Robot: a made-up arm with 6 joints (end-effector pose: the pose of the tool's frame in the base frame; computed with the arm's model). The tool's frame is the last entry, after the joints. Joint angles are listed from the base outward.
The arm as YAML. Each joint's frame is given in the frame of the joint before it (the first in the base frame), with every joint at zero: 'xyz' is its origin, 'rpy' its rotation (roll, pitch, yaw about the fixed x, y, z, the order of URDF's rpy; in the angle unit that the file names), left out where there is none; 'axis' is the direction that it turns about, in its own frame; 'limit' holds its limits. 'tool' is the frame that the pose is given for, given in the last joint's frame.
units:
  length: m
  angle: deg
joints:
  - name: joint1
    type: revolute
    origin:
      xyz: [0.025, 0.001, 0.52]
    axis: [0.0, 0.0, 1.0]
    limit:
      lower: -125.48
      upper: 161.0
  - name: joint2
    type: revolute
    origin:
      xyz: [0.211, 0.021, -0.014]
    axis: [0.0, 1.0, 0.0]
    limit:
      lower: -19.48
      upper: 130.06
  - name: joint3
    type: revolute
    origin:
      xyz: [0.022, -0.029, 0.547]
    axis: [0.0, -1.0, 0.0]
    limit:
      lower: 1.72
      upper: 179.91
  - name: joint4
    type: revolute
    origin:
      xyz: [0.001, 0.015, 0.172]
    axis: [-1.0, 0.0, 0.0]
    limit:
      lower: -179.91
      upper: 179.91
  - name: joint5
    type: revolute
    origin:
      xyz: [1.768, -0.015, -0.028]
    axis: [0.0, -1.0, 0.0]
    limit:
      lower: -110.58
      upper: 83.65
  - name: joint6
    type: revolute
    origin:
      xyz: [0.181, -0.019, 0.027]
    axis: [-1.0, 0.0, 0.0]
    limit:
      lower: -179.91
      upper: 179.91
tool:
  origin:
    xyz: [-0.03, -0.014, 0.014]
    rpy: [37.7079, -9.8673, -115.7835]
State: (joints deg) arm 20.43 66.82 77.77 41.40 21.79 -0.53
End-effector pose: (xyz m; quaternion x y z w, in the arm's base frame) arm 2.3945 0.8991 1.3096 0.2475 -0.6579 -0.4611 0.5415
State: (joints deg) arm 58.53 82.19 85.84 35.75 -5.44 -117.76
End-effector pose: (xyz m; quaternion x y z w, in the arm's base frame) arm 1.4531 2.2473 0.8479 0.2392 0.4401 -0.5580 0.6616
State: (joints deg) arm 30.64 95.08 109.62 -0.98 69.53 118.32
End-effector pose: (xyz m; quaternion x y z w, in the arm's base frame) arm 2.1065 1.2221 1.1725 -0.0248 0.8812 0.4351 0.1832
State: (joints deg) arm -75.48 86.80 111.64 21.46 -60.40 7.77
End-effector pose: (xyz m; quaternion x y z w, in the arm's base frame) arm 0.5531 -2.3826 1.3593 0.4080 0.0612 0.9097 0.0466
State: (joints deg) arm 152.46 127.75 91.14 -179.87 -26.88 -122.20
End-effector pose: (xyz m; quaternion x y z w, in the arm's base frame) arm -2.0503 1.0318 -0.7739 0.5433 -0.3482 0.4235 0.6358
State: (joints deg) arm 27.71 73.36 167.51 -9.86 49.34 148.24
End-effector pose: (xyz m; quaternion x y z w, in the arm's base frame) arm 0.3367 0.1367 2.4676 0.0582 0.5436 0.6319 0.5494
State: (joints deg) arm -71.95 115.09 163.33 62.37 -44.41 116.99
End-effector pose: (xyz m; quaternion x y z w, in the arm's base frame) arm 0.5093 -1.7998 1.7610 -0.9940 -0.0515 -0.0284 0.0928
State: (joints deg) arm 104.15 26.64 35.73 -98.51 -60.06 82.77
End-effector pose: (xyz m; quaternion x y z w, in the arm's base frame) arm -0.6807 2.2019 1.4509 0.3670 0.1536 0.3848 0.8328
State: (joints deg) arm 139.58 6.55 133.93 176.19 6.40 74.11
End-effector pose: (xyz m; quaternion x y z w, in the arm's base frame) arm 0.7484 -0.6591 2.4824 0.2636 0.8155 0.5040 0.1068
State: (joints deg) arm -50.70 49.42 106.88 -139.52 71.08 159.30
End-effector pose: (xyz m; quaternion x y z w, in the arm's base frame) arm 0.9610 -1.2363 2.4001 0.1580 0.2439 0.9424 0.1655
